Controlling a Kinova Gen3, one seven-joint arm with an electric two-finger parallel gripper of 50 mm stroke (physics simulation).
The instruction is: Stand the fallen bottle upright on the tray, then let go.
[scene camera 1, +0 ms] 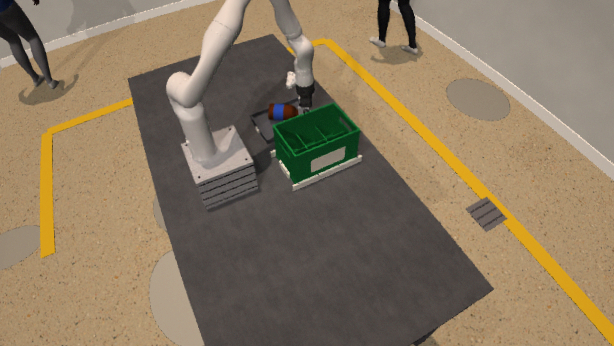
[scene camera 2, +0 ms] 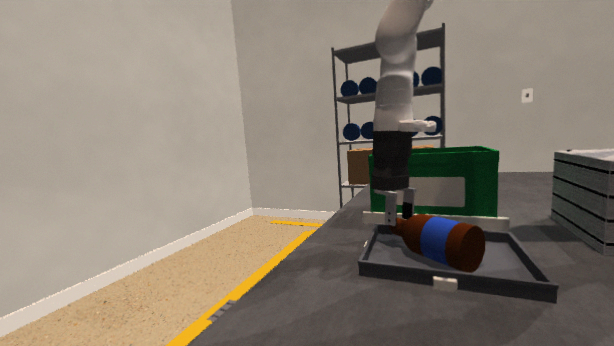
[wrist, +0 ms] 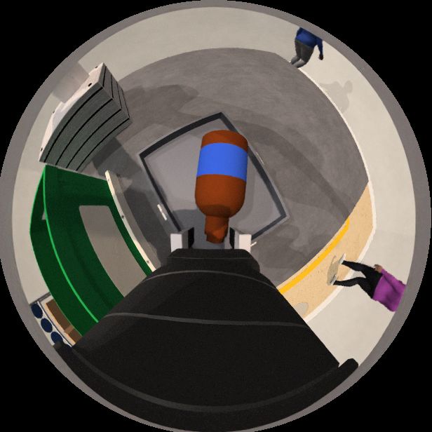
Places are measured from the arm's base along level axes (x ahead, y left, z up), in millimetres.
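Pixels of known places: gripper, fingertip midpoint: (scene camera 1: 301, 113) (scene camera 2: 399, 221); arm's base at its link origin: (scene camera 1: 204, 151).
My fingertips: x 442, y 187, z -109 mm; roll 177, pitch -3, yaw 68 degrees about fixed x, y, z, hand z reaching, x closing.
Note:
For each thing: its top centre in the pictures, then the offset to it from my fingertips.
- brown bottle at its top centre: (scene camera 2: 427, 215) (scene camera 1: 286, 106) dz +28, dx -57, dy +36 mm
- dark shallow tray at its top centre: (scene camera 2: 440, 245) (scene camera 1: 283, 117) dz -25, dx -77, dy +33 mm
- green crate at its top centre: (scene camera 2: 426, 150) (scene camera 1: 316, 127) dz +125, dx -21, dy -232 mm
A brown bottle (scene camera 1: 282, 112) (scene camera 2: 442, 242) (wrist: 221, 172) with a blue band lies on its side in the dark shallow tray (scene camera 1: 259, 127) (scene camera 2: 505, 288) (wrist: 157, 186). Its neck points at my gripper, over the tray's edge near the green crate. My gripper (scene camera 2: 399, 220) (wrist: 211, 234) is open and points down at the neck end. In the wrist view the neck shows between the two fingers, with a gap on each side. In scene camera 1 the fingertips are partly hidden behind the crate.
A green crate (scene camera 1: 327, 159) (scene camera 2: 482, 182) (wrist: 62, 220) stands close beside the tray, with white strips along its base. The arm's ribbed base block (scene camera 1: 227, 185) (scene camera 2: 582, 200) (wrist: 92, 120) is nearby. A shelf rack (scene camera 2: 336, 125) stands behind. Two people stand on the floor around the table.

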